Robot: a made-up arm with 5 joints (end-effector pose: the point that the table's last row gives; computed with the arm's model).
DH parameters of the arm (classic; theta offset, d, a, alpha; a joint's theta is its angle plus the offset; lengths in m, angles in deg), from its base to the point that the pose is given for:
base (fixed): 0 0 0.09 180
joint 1: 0 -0.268 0.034 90
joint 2: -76.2 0 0.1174 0
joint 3: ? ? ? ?
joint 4: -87.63 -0.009 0 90
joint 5: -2.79 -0.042 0 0
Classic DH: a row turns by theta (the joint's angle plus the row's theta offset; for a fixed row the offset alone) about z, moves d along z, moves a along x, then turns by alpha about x.
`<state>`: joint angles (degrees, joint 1 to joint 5).
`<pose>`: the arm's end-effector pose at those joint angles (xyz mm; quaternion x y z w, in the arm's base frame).
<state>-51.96 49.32 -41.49 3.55 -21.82</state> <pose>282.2 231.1 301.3 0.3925 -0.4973 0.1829 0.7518</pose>
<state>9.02 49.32 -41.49 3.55 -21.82</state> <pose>385.3 -56.0 301.3 0.0859 -0.6277 -0.2238 0.7406</pose>
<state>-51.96 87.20 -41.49 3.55 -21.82</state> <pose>260.2 202.9 130.7 0.2157 -0.2732 0.2216 0.9109</pose>
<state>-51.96 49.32 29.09 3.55 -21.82</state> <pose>204.2 131.3 162.0 0.0434 -0.0550 0.2358 0.9693</pose>
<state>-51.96 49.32 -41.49 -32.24 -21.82</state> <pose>280.4 228.8 326.9 0.5208 -0.6598 0.1281 0.5263</pose>
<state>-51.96 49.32 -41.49 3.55 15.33</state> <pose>282.2 231.1 301.3 0.2137 -0.5964 0.4129 0.6544</pose>
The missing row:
joint 3: 73.83 0 0.1211 0
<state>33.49 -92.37 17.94 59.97 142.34</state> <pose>74.4 -0.5 419.7 -0.7890 -0.0480 0.4894 0.3684</pose>
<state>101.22 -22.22 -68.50 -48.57 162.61</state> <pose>85.4 22.9 532.5 0.6909 -0.5905 0.2041 0.3636</pose>
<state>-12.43 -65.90 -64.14 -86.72 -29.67</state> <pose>-77.9 -46.2 404.4 -0.1711 0.4141 -0.1555 0.8804</pose>
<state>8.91 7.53 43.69 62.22 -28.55</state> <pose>226.6 -30.5 247.6 -0.0395 0.1993 -0.3369 0.9194</pose>
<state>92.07 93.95 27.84 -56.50 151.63</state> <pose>77.3 -103.5 88.6 -0.1844 0.1085 0.4644 0.8594</pose>
